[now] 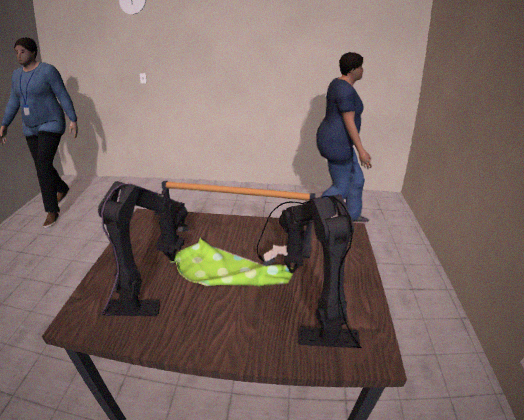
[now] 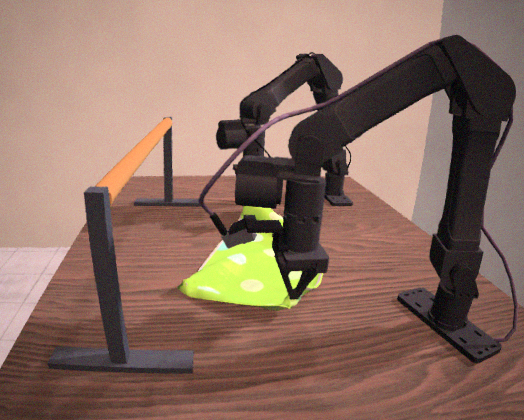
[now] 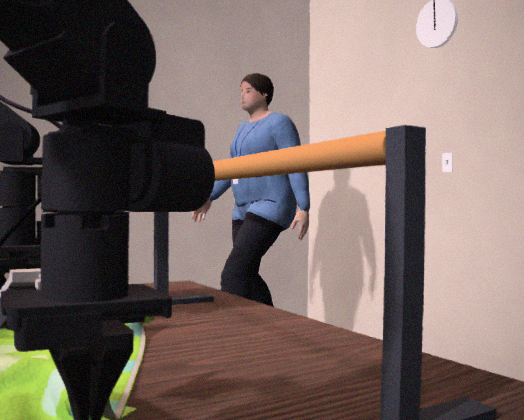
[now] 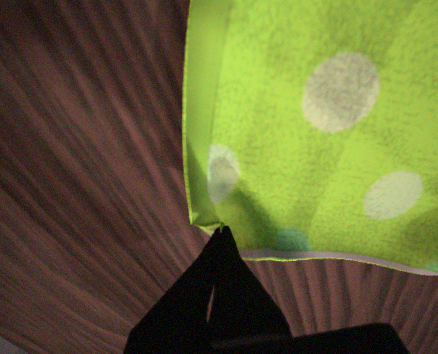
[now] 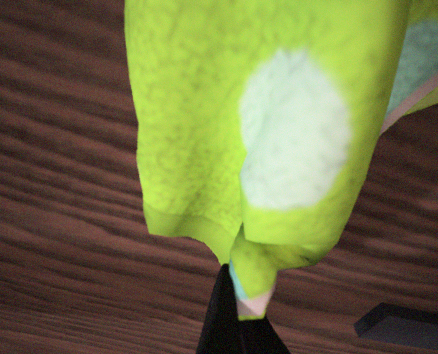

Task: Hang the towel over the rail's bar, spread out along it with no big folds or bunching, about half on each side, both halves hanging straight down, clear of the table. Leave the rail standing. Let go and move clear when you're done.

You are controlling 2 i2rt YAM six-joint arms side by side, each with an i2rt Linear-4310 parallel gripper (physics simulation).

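The lime-green dotted towel [image 1: 220,267] [image 2: 250,285] [image 3: 25,370] [image 4: 280,125] [image 5: 185,125] is low at the table, on the arms' side of the rail, off the bar [image 1: 240,190] [image 2: 132,157] [image 3: 300,159]. My left gripper [image 1: 174,258] [image 2: 295,297] [image 4: 225,233] is shut on one towel corner; the cloth near it is fairly broad, with a folded side edge. My right gripper [image 1: 292,270] [image 3: 92,417] [image 5: 228,271] is shut on another corner, where the towel is narrow and folded over. Whether the towel's middle touches the table is unclear.
The rail stands upright at the far side of the table [image 1: 225,350] [image 2: 350,380], on dark posts [image 2: 107,280] [image 3: 404,260] with flat feet [image 2: 160,361]. Both forearms hang low between the rail and the arm bases [image 1: 131,307] [image 1: 329,337]. Two people are beyond the table.
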